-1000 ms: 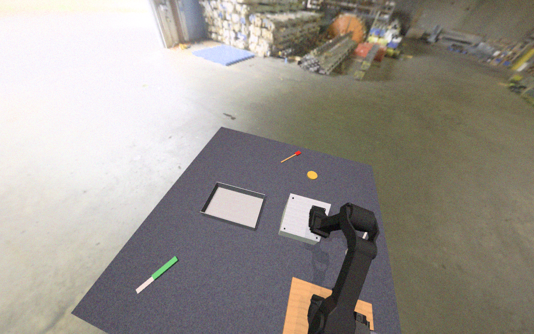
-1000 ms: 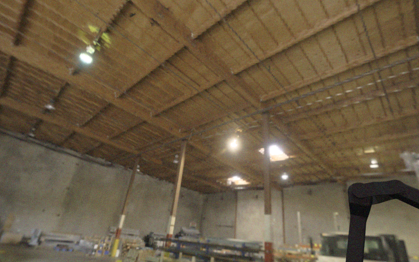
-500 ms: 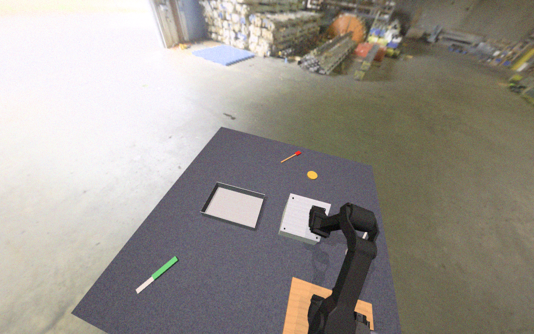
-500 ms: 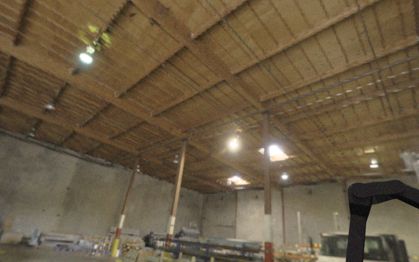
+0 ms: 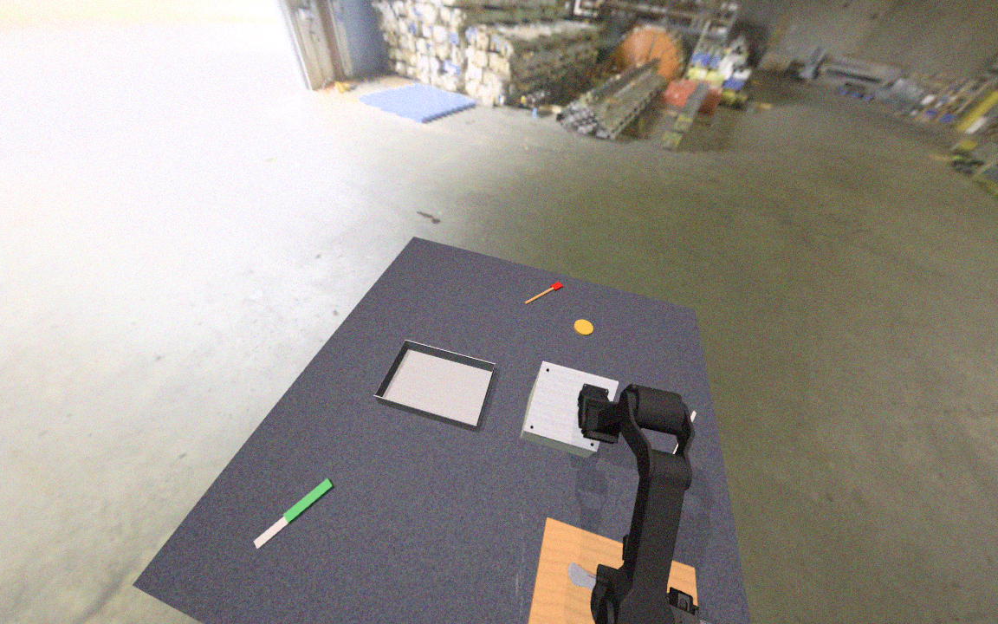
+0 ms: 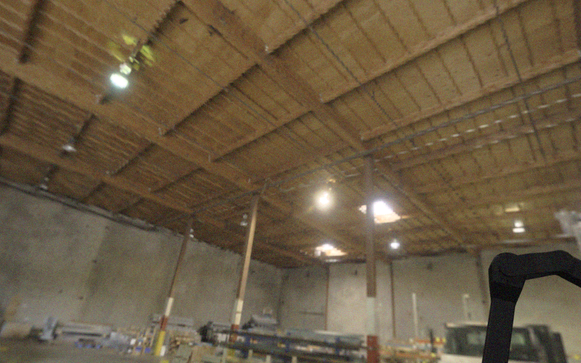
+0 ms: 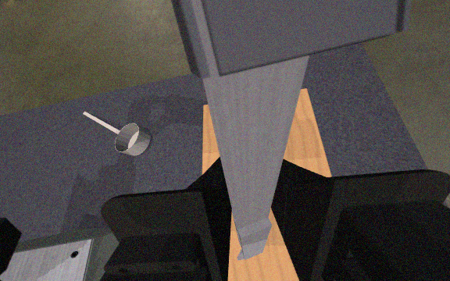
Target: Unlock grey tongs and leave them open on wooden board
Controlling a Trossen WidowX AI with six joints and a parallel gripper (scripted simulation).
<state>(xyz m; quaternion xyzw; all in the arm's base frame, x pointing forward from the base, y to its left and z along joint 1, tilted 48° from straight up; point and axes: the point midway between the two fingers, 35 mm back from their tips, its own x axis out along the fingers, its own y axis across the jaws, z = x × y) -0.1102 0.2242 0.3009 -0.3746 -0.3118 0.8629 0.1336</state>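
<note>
My gripper tip is 2 cm to the right of the wooden board and 18 cm above it. From my gripper tip the other things lie so: roasting tin 56 cm ahead, 36 cm to the right, 16 cm below.
</note>
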